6 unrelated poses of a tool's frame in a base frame.
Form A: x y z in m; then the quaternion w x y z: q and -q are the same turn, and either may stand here.
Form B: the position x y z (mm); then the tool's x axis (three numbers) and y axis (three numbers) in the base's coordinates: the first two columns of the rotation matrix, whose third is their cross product. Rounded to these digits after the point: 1 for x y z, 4 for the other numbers.
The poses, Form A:
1: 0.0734 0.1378 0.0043 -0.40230 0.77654 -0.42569 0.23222
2: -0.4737 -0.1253 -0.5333 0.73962 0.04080 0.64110 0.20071
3: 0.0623 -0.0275 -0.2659 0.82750 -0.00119 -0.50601 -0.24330
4: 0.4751 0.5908 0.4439 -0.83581 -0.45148 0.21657 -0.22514
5: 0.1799 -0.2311 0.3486 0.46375 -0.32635 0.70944 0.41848
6: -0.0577 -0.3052 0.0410 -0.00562 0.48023 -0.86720 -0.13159
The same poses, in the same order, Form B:
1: 73.4 137.8 4.3 0.5297 -0.8480 0.0181 -0.4743 -0.3139 -0.8225
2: -473.7 -125.3 -533.3 0.0974 0.3492 -0.9320 -0.2446 0.9161 0.3177
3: 62.3 -27.5 -265.9 0.3695 -0.4015 0.8380 0.4039 0.8816 0.2443
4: 475.1 590.8 443.9 0.8048 0.1808 0.5653 -0.5719 0.4910 0.6572
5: 179.9 -231.1 348.6 -0.3569 -0.0749 -0.9311 -0.8512 0.4367 0.2911
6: -57.7 -305.2 41.0 -0.5387 -0.8314 -0.1361 -0.8344 0.5041 0.2228
